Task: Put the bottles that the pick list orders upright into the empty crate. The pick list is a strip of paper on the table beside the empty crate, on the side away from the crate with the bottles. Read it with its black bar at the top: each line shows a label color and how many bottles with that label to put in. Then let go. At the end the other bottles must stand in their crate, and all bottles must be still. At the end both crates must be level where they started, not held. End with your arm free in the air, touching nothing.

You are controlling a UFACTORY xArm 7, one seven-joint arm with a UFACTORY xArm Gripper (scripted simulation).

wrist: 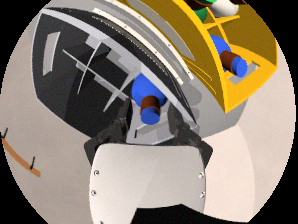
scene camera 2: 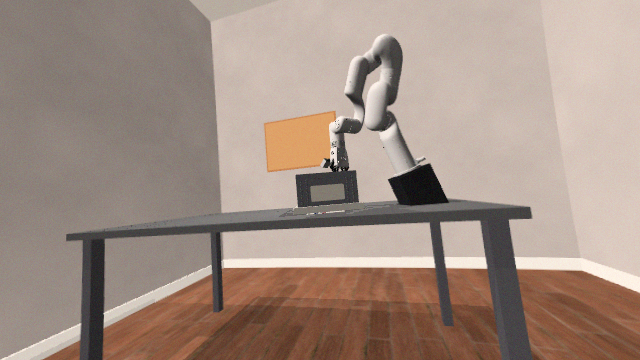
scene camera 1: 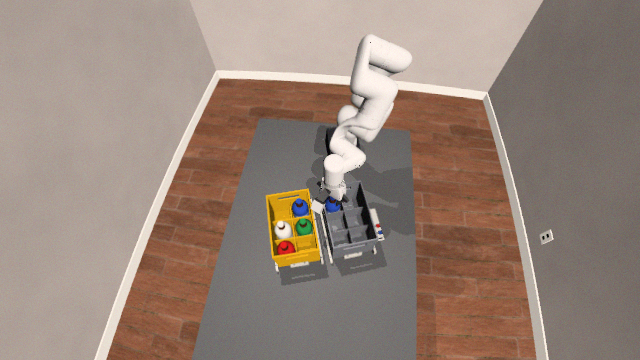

grey crate: wrist; scene camera 2 316, 189; scene camera 1
same spot on grey crate: (wrist: 82, 101) = (scene camera 1: 366, 218)
